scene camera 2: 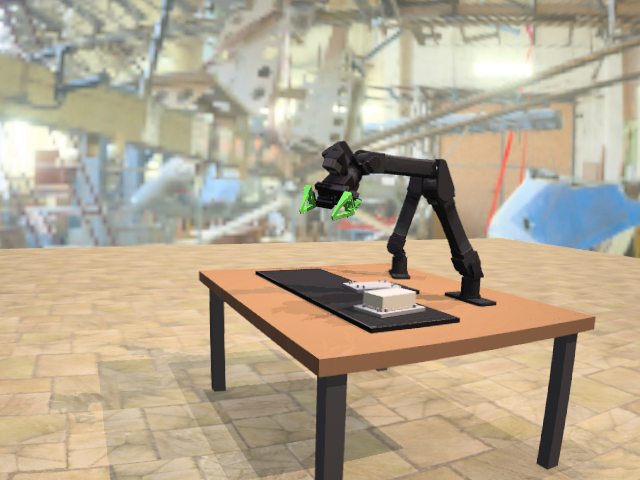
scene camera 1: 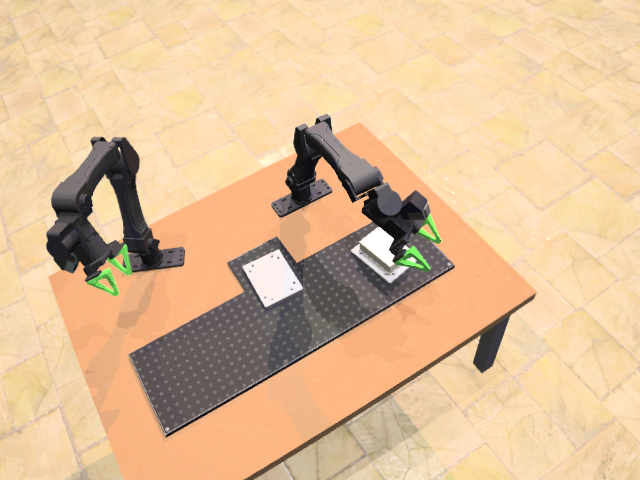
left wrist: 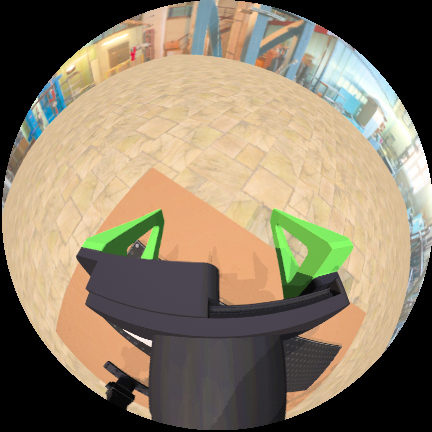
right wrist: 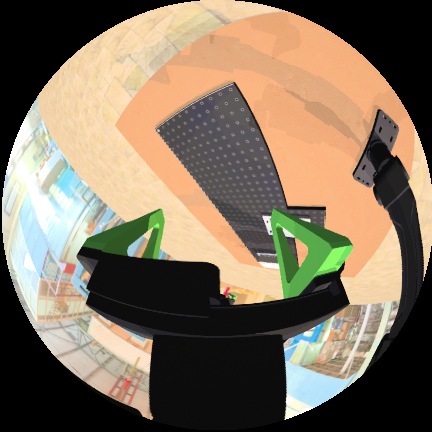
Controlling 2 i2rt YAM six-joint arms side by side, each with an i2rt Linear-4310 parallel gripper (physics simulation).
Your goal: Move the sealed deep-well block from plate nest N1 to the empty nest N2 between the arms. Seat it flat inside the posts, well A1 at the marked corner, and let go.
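Seen in the pictures: left gripper, between the fingertips: [scene camera 2: 315, 215] [scene camera 1: 434, 256] [left wrist: 216, 214]; right gripper, between the fingertips: [scene camera 1: 123, 284] [right wrist: 217, 214]; left arm's base, origin of its link: [scene camera 2: 469, 300] [scene camera 1: 302, 198] [left wrist: 128, 379]; right arm's base, origin of its link: [scene camera 2: 399, 275] [scene camera 1: 153, 261] [right wrist: 376, 150].
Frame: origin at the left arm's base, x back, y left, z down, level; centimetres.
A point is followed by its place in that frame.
The sealed white block [scene camera 1: 375, 246] @(y 6.1, x -34.1, z -6.7 cm) [scene camera 2: 388, 299] @(y 13.3, x -38.8, z -5.7 cm) sits on nest N1's light plate [scene camera 1: 391, 276] @(y 5.6, x -42.9, z -2.5 cm) [scene camera 2: 421, 310] @(y 13.0, x -27.8, z -1.7 cm); the left gripper partly covers it in scene camera 1. Nest N2 [scene camera 1: 272, 279] @(y -23.5, x -24.7, z -2.5 cm) [scene camera 2: 373, 285] @(y -22.0, x -24.0, z -2.5 cm) [right wrist: 267, 225] @(y -23.6, x -31.2, z -2.5 cm) is a bare white plate with small posts. The marked corner is too small to tell. My left gripper [scene camera 1: 434, 255] @(y 7.4, x -57.9, z -27.6 cm) [scene camera 2: 317, 215] @(y 7.4, x -57.9, z -27.6 cm) [left wrist: 216, 214] @(y 7.4, x -57.9, z -27.6 cm) is open and empty, high above the table in scene camera 2. My right gripper [scene camera 1: 123, 284] @(y -60.2, x -20.7, z -25.1 cm) [right wrist: 217, 214] @(y -60.2, x -20.7, z -25.1 cm) is open and empty, far from both nests; in scene camera 2 it is mostly hidden behind the left gripper.
Both nests stand on a black perforated board [scene camera 1: 206, 356] @(y -50.2, x -36.4, z -1.3 cm) [scene camera 2: 305, 284] @(y -37.8, x -42.2, z -1.0 cm) [left wrist: 312, 362] @(y -52.0, x -41.4, z -1.3 cm) [right wrist: 215, 150] @(y -54.9, x -36.4, z -1.3 cm) on the orange table [scene camera 1: 454, 304] @(y 15.8, x -59.2, z 0.0 cm) [scene camera 2: 465, 335] @(y 34.4, x -28.7, z 0.0 cm). The right arm's base [scene camera 1: 168, 259] @(y -47.1, x 1.1, z -1.0 cm) is at the left of scene camera 1, the left arm's base [scene camera 1: 317, 193] @(y 4.9, x -1.7, z -0.9 cm) at the back.
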